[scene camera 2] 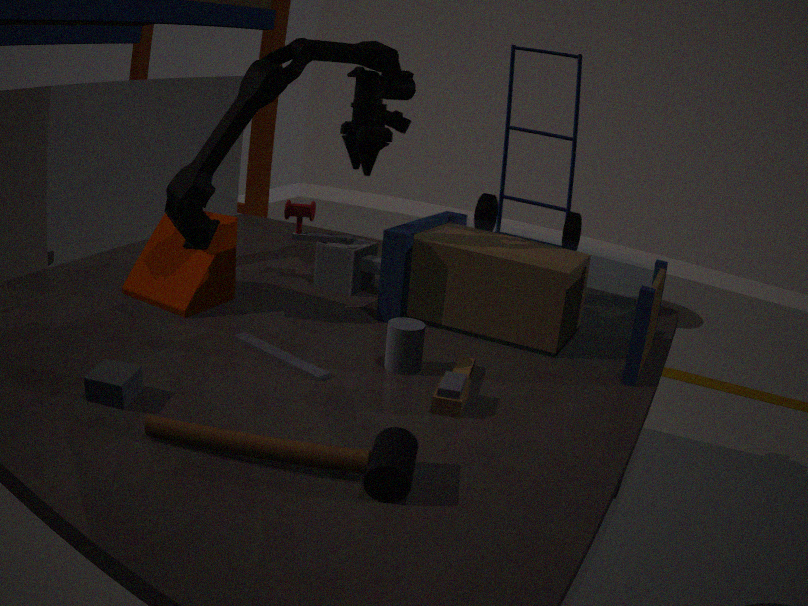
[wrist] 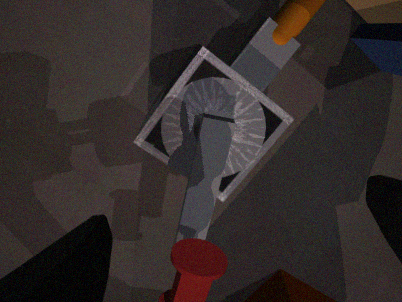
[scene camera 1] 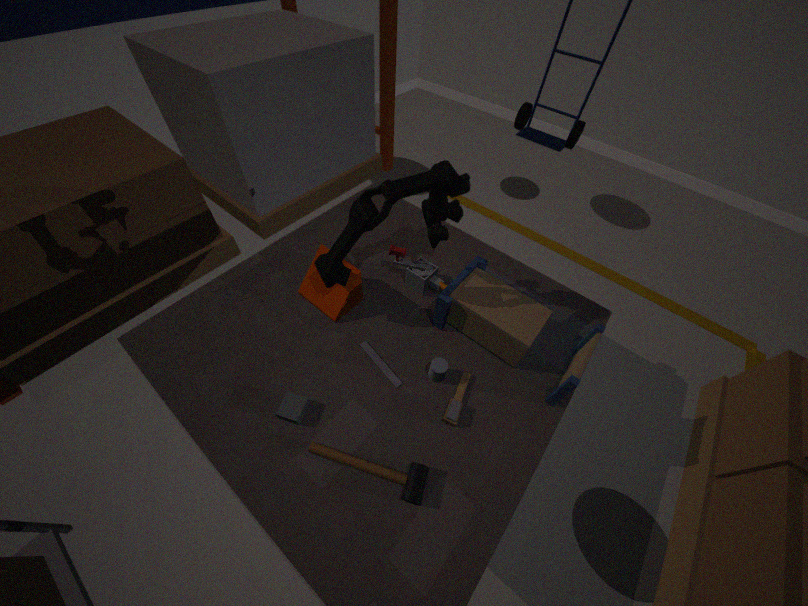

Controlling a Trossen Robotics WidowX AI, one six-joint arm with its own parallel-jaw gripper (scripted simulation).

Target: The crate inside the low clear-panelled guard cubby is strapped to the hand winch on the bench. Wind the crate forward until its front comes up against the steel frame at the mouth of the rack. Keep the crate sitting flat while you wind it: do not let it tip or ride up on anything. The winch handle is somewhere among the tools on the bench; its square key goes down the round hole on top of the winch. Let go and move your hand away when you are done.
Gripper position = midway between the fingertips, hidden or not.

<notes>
My gripper (scene camera 2: 361, 172) is open and holds nothing. I also see a mallet (scene camera 2: 388, 471) and a grey winch (wrist: 259, 121).
My gripper also shows in the wrist view (wrist: 240, 209) and in scene camera 1 (scene camera 1: 431, 239). The wrist view does not show the mallet: it is out of frame.
</notes>
